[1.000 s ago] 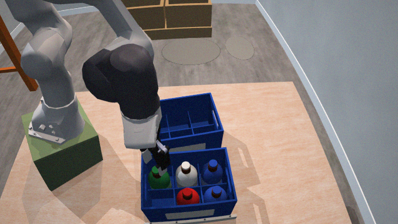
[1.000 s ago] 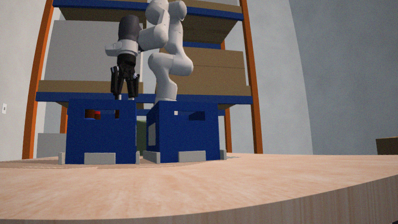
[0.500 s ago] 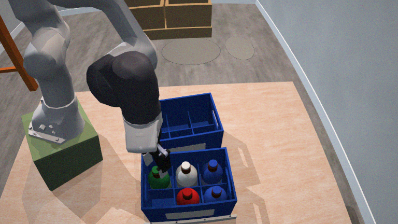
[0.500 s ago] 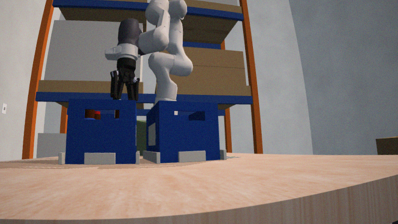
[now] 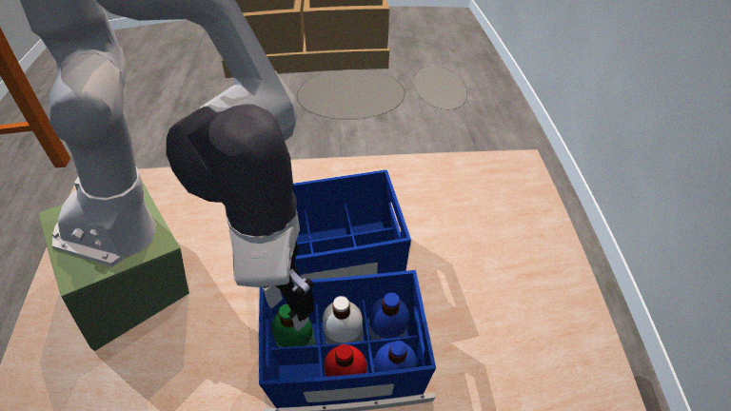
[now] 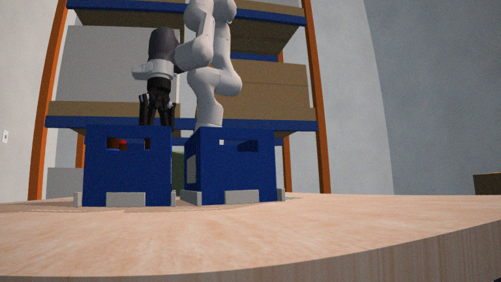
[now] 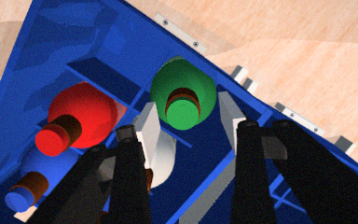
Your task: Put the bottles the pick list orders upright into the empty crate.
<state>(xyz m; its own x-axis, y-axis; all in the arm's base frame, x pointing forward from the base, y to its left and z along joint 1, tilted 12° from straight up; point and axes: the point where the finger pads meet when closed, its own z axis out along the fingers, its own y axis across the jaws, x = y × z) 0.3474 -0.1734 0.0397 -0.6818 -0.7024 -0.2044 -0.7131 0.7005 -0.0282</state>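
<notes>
The green-labelled bottle lies 1 cm to the right of my hand and 8 cm below it. Also, from my hand: red bottle: 9 cm ahead, 8 cm to the right, 8 cm below; blue bottle: 18 cm ahead, 1 cm to the left, 8 cm below; white bottle: 9 cm ahead, 1 cm to the left, 8 cm below.
</notes>
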